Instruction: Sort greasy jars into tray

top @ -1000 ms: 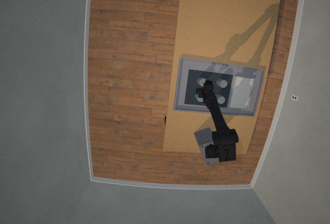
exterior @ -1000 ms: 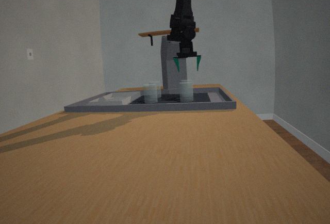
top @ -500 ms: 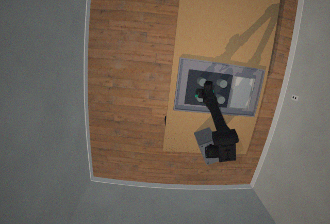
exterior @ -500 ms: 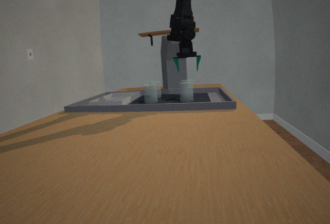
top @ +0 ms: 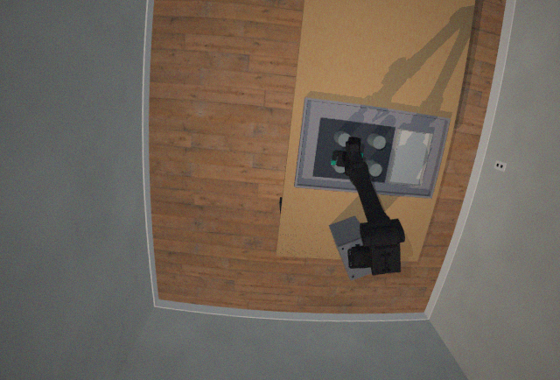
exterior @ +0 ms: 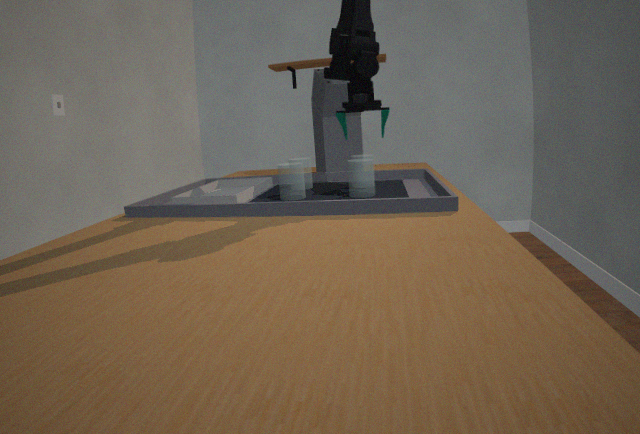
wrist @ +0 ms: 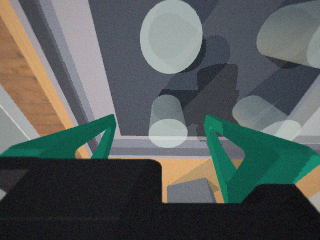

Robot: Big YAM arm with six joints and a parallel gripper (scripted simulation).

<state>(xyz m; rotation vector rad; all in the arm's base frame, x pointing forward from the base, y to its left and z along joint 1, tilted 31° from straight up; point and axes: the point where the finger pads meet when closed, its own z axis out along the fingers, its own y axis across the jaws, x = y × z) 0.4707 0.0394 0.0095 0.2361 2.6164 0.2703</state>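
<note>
The rimmed steel table top lies 210 mm to the right of my hand, 150 mm below it and 20 mm behind it. From my hand the other things lie so: pale tray (410 mm to the right, 140 mm below, 60 mm behind); dark drying mat (150 mm below, 100 mm to the right, 20 mm behind).
</note>
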